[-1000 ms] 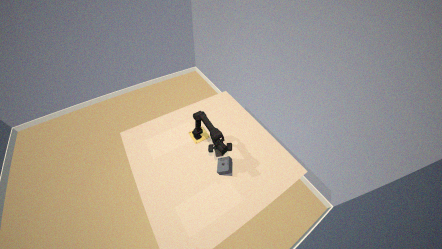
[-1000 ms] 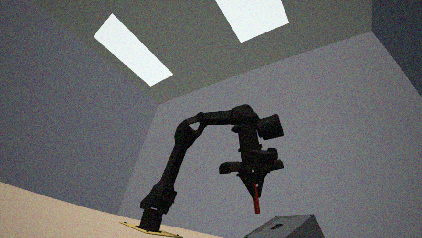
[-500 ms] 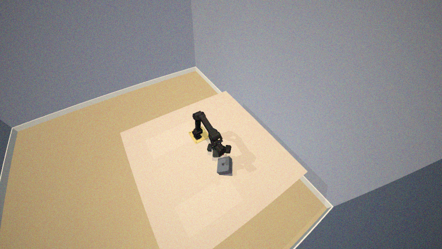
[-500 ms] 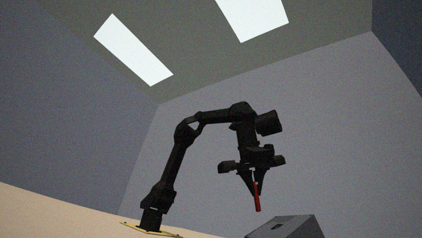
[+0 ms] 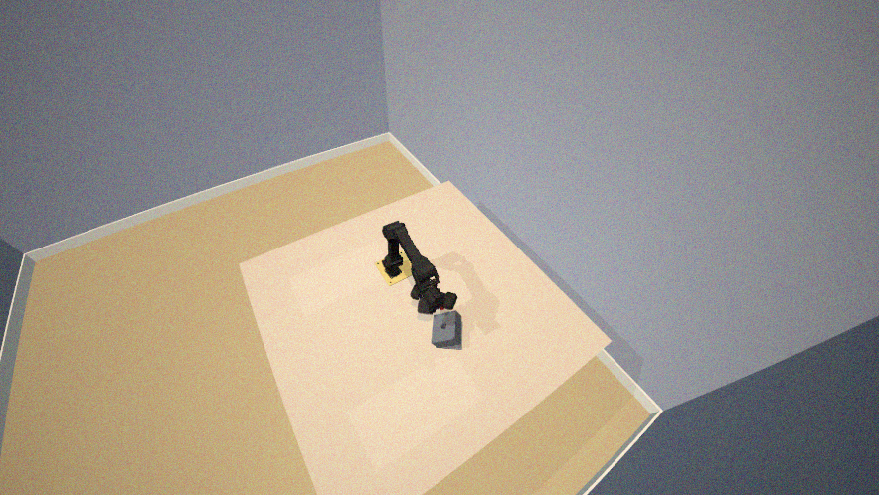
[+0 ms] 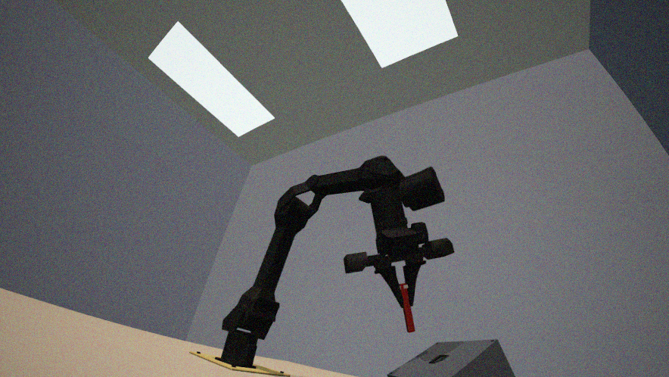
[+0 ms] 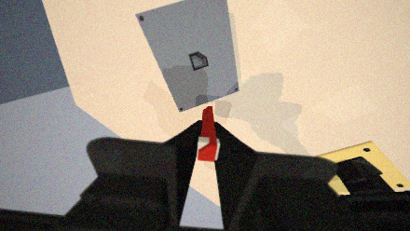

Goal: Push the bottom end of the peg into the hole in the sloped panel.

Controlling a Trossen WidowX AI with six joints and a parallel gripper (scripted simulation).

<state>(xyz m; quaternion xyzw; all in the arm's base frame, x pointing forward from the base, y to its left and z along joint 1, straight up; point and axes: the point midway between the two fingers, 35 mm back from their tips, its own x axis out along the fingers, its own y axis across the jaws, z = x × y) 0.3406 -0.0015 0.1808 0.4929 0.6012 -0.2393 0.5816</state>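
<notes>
My gripper tip is 70 mm short of the grey sloped panel, 10 mm to the left of it and 100 mm above it. Round my gripper tip: red square peg 20 mm above.
</notes>
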